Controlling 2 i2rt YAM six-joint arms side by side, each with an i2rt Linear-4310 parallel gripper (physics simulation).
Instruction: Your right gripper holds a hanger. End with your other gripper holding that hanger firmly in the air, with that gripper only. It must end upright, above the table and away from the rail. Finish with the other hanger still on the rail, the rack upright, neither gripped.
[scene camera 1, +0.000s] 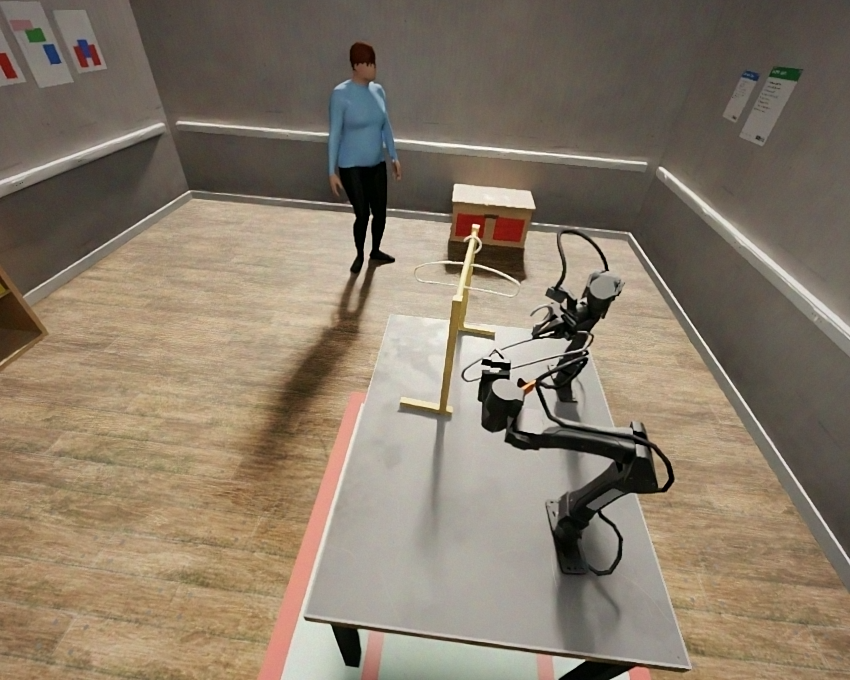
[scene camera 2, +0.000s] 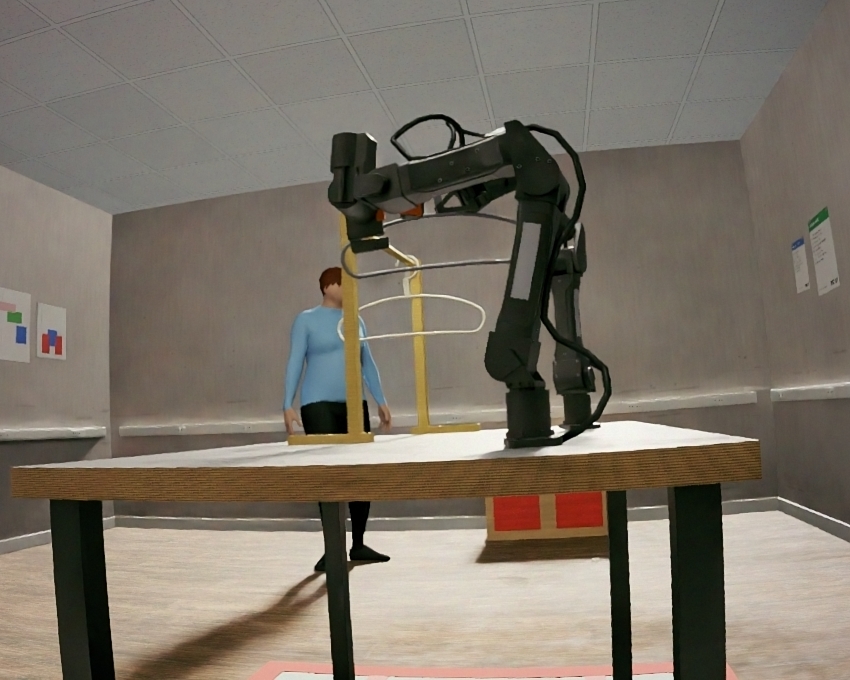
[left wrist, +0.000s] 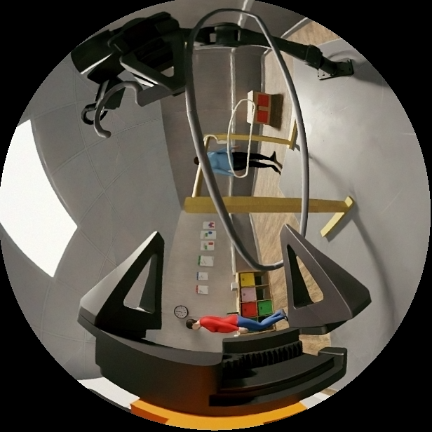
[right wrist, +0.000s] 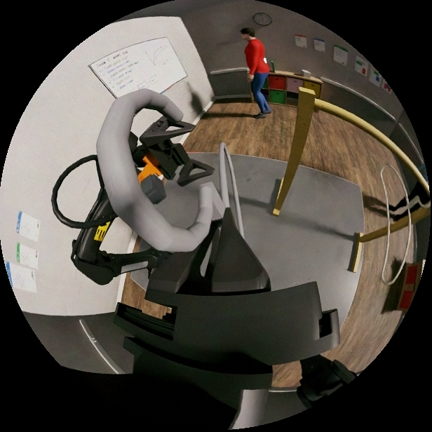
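Pixels of known places: left gripper, fingertip midpoint: (scene camera 1: 492, 360) (scene camera 2: 377, 222); right gripper, fingertip midpoint: (scene camera 1: 532, 336) (scene camera 2: 436, 210); left arm's base, link origin: (scene camera 1: 564, 535) (scene camera 2: 530, 443); right arm's base, link origin: (scene camera 1: 561, 382) (scene camera 2: 578, 428).
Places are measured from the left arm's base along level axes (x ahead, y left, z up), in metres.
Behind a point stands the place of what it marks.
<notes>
The grey hanger (scene camera 1: 463, 372) {y -0.267, x 0.308, z 0.361 m} (scene camera 2: 453, 264) {y -0.335, x 0.102, z 0.339 m} (left wrist: 190, 100) hangs roughly upright in the air, hook uppermost, above the table and apart from the rail. My right gripper (scene camera 1: 542, 323) {y -0.324, x 0.129, z 0.448 m} (right wrist: 223, 213) is shut on it near the hook's base. My left gripper (scene camera 1: 496, 353) {y -0.263, x 0.238, z 0.414 m} (left wrist: 220, 233) is open beside the hanger's far end; in the left wrist view one finger covers part of the loop's end, and nothing is gripped. The white hanger (scene camera 1: 415, 272) {y -0.869, x 0.441, z 0.303 m} (scene camera 2: 484, 317) {y -0.785, x 0.042, z 0.295 m} (right wrist: 409, 235) hangs on the rail of the upright yellow rack (scene camera 1: 449, 354) {y -0.418, x 0.330, z 0.286 m} (scene camera 2: 352, 368) {y -0.416, x 0.325, z 0.154 m} (left wrist: 265, 204) (right wrist: 297, 150).
The rack stands on the grey table (scene camera 1: 396, 567) {y 0.088, x 0.466, z 0.000 m}, its near post close to the grey hanger's far end. My two arms reach over the table near each other. A person in blue (scene camera 1: 361, 127) and a box with red panels (scene camera 1: 492, 198) are beyond the table.
</notes>
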